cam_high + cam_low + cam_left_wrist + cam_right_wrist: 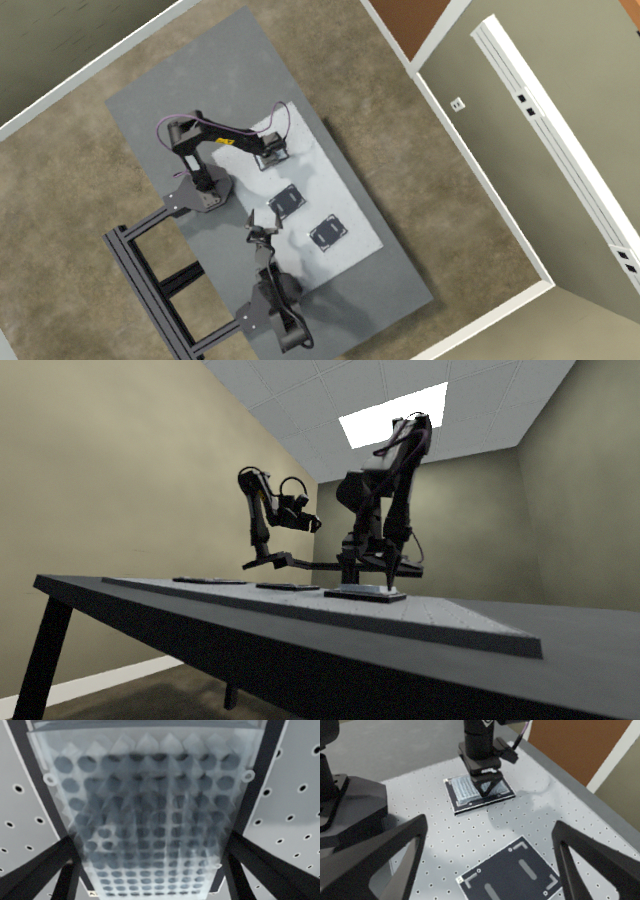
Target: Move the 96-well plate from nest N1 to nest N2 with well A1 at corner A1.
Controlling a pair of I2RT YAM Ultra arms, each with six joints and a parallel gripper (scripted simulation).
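My left gripper is now 10 mm above the clear 96-well plate.
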